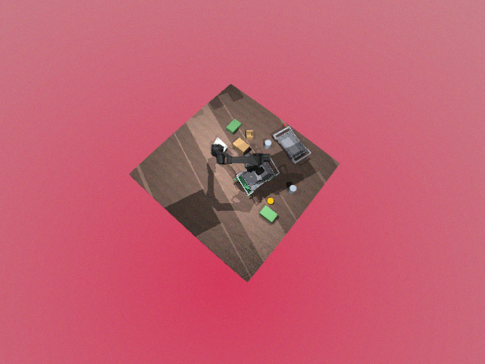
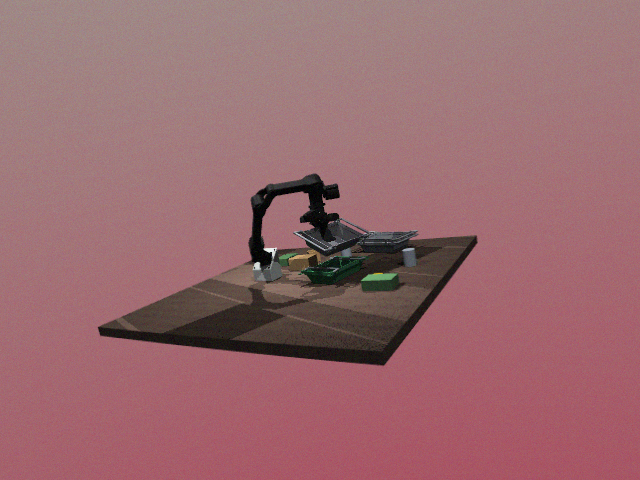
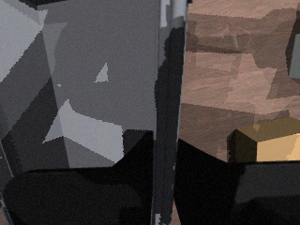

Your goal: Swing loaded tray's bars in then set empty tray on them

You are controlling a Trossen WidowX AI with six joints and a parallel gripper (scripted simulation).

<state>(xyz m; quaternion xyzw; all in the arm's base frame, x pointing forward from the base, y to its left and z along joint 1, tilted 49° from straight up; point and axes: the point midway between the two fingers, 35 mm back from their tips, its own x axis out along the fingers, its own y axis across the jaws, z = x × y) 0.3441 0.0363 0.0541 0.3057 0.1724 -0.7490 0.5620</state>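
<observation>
My gripper tip is now 70 mm short of the grey tray and 20 mm to the left of it. The rest, counted from my gripper tip: brown crate 310 mm to the left, 230 mm behind, 160 mm below; yellow disc 250 mm ahead, 170 mm below, 70 mm to the right.
</observation>
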